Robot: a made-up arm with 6 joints. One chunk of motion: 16 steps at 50 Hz.
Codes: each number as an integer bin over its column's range. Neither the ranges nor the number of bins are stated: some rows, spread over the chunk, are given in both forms.
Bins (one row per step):
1: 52 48 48 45 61 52
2: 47 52 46 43 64 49
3: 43 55 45 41 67 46
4: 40 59 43 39 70 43
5: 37 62 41 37 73 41
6: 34 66 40 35 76 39
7: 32 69 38 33 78 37
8: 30 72 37 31 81 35
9: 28 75 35 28 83 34
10: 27 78 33 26 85 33
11: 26 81 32 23 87 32
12: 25 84 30 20 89 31
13: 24 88 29 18 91 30
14: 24 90 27 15 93 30
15: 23 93 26 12 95 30
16: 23 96 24 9 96 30
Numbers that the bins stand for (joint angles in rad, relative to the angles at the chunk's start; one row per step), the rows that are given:
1: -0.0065 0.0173 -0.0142 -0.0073 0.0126 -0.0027
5: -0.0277 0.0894 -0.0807 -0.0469 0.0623 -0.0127
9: -0.0404 0.1564 -0.1377 -0.0914 0.1037 -0.0191
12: -0.0446 0.2027 -0.1852 -0.1310 0.1286 -0.0218
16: -0.0475 0.2645 -0.2421 -0.1855 0.1576 -0.0227
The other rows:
2: -0.0135 0.0379 -0.0332 -0.0172 0.0251 -0.0055
3: -0.0192 0.0533 -0.0427 -0.0271 0.0375 -0.0082
4: -0.0234 0.0739 -0.0617 -0.0370 0.0499 -0.0109
6: -0.0319 0.1100 -0.0902 -0.0568 0.0747 -0.0145
7: -0.0347 0.1255 -0.1092 -0.0667 0.0830 -0.0164
8: -0.0376 0.1409 -0.1187 -0.0766 0.0955 -0.0182
10: -0.0418 0.1718 -0.1567 -0.1013 0.1120 -0.0200
11: -0.0432 0.1873 -0.1662 -0.1162 0.1203 -0.0209
13: -0.0461 0.2233 -0.1946 -0.1409 0.1369 -0.0227
14: -0.0461 0.2336 -0.2136 -0.1558 0.1452 -0.0227
15: -0.0475 0.2491 -0.2231 -0.1706 0.1534 -0.0227

